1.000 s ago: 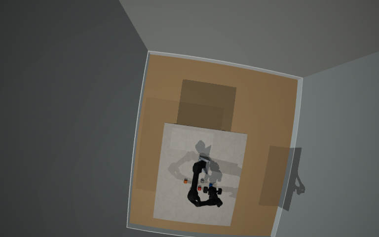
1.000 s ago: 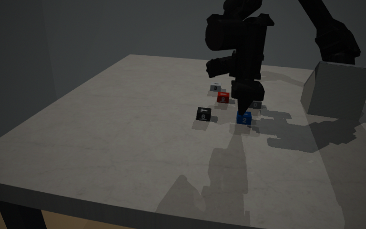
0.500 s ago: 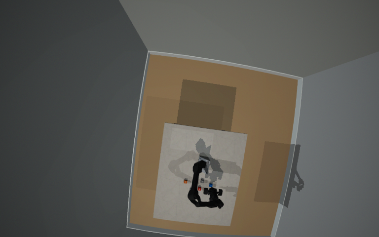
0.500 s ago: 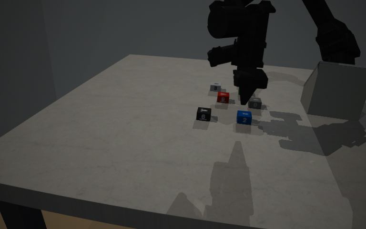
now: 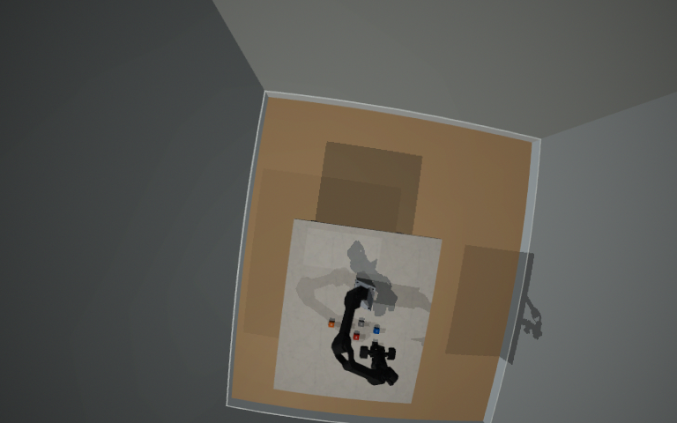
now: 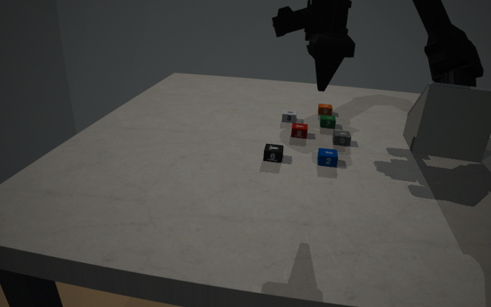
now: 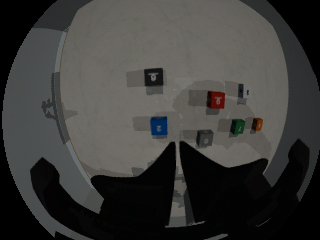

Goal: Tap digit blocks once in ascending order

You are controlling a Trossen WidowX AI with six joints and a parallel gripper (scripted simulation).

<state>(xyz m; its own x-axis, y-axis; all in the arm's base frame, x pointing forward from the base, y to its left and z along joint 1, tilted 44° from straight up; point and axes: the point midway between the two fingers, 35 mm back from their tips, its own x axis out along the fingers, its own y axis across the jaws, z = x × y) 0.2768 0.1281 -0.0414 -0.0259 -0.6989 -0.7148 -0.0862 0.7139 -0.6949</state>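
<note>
Right now the white block is 6 cm ahead of my gripper tip, 17 cm to the right of it and 11 cm below it. From my gripper tip the other things lie so: grey block (6 cm behind, 8 cm to the right, 11 cm below); then black block (7 cm ahead, 3 cm to the left, 11 cm below); then blue block (3 cm behind, 2 cm to the left, 11 cm below).
</note>
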